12 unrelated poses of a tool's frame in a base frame.
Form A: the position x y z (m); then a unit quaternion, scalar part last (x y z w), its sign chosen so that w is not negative.
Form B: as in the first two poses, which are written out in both.
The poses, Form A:
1: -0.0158, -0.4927, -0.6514, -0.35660, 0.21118, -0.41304, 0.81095
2: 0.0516, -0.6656, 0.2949, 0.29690, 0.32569, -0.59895, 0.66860
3: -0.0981, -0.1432, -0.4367, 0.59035, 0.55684, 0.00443, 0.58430
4: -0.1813, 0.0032, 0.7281, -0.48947, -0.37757, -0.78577, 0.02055
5: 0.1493, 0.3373, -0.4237, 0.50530, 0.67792, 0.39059, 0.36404
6: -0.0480, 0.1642, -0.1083, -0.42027, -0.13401, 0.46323, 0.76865
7: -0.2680, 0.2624, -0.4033, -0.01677, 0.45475, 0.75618, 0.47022
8: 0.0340, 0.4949, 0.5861, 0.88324, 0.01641, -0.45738, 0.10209
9: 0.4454, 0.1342, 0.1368, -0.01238, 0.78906, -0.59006, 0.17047
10: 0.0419, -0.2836, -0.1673, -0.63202, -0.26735, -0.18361, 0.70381
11: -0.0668, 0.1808, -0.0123, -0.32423, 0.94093, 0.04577, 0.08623
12: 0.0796, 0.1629, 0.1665, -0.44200, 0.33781, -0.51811, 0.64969
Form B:
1: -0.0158, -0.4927, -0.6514, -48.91, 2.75, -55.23
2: 0.0516, -0.6656, 0.2949, 0.64, 52.30, -83.39
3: -0.0981, -0.1432, -0.4367, 114.53, 40.20, 60.18
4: -0.1813, 0.0032, 0.7281, 67.65, -51.70, 147.03
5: 0.1493, 0.3373, -0.4237, 115.59, 5.67, 103.03
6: -0.0480, 0.1642, -0.1083, -51.58, 10.57, 57.03
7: -0.2680, 0.2624, -0.4033, 48.92, 26.94, 128.69
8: 0.0340, 0.4949, 0.5861, 163.57, 54.22, -6.32
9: 0.4454, 0.1342, 0.1368, -104.71, 14.74, -166.81
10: 0.0419, -0.2836, -0.1673, -85.80, -37.48, 5.75
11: -0.0668, 0.1808, -0.0123, 178.24, 11.07, -142.14
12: 0.0796, 0.1629, 0.1665, -67.60, -1.09, -76.41
